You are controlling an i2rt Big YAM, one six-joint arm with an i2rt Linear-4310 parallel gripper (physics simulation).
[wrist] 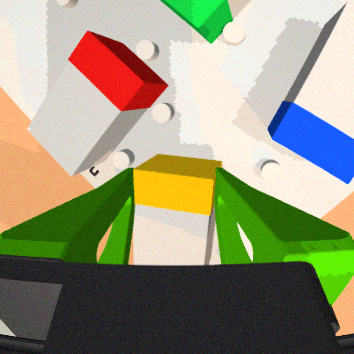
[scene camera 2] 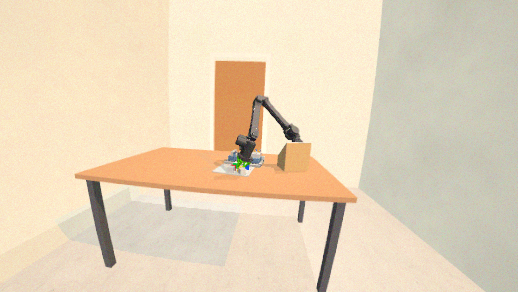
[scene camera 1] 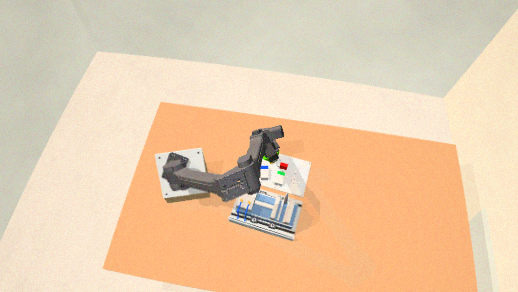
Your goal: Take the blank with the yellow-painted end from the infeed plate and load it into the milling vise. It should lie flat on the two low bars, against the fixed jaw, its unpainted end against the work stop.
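The blank with the yellow-painted end (wrist: 174, 192) is between the green fingers of my gripper (wrist: 174, 178) (scene camera 1: 270, 158) (scene camera 2: 242, 164). The gripper is shut on it, one finger against each side, with the yellow end pointing away from the gripper's dark body. The unpainted end is hidden behind that body. The gripper is low over the edge of the white infeed plate (scene camera 1: 303, 172) (scene camera 2: 220, 171) (wrist: 200, 100); whether the blank touches the plate cannot be told. The milling vise (scene camera 1: 265, 231) (scene camera 2: 257, 160) stands beside the plate; its bars and jaws are small in view.
On the plate are a red-ended blank (scene camera 1: 283, 165) (wrist: 115, 70), a green-ended blank (scene camera 1: 280, 175) (wrist: 205, 15) and a blue-ended blank (scene camera 1: 264, 170) (wrist: 315, 142), with short round pegs (wrist: 162, 112). Two blue upright lines with orange tops stand at the vise's left end.
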